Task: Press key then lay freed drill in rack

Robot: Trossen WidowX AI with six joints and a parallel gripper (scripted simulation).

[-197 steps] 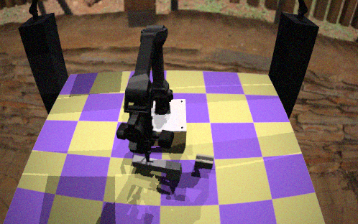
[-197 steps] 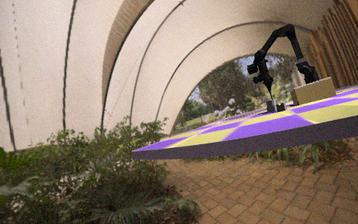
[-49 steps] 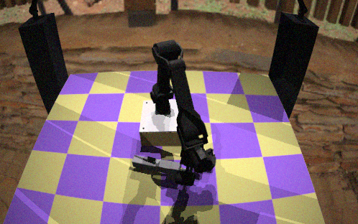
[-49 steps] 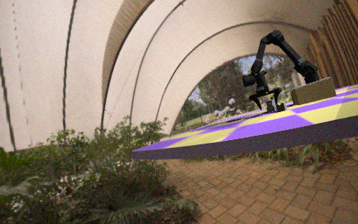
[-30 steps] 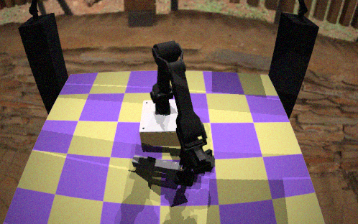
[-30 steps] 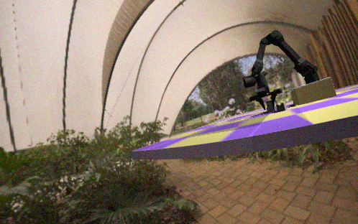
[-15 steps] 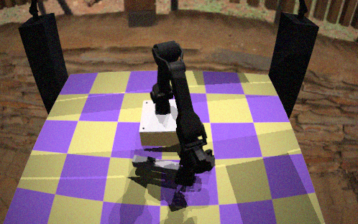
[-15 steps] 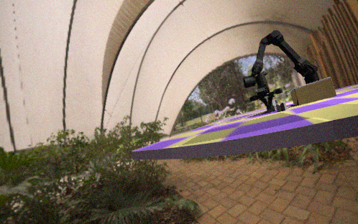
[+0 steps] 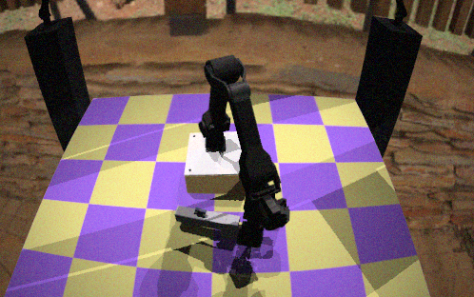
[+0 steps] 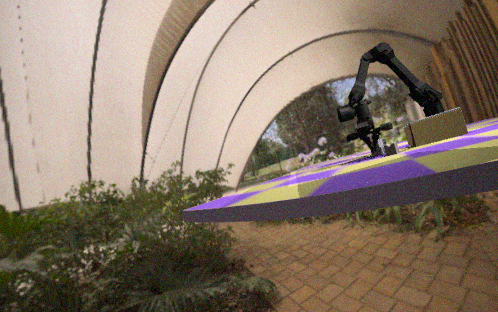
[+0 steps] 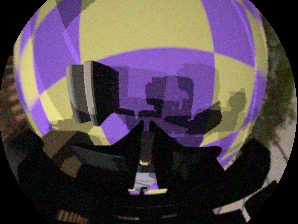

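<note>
The drill is 5 cm to the right of my gripper tip, 3 cm above it and 2 cm behind it. Round my gripper tip: dark rack (6 cm to the left, 6 cm behind); dark key (15 cm to the right, 4 cm behind, 3 cm above).
</note>
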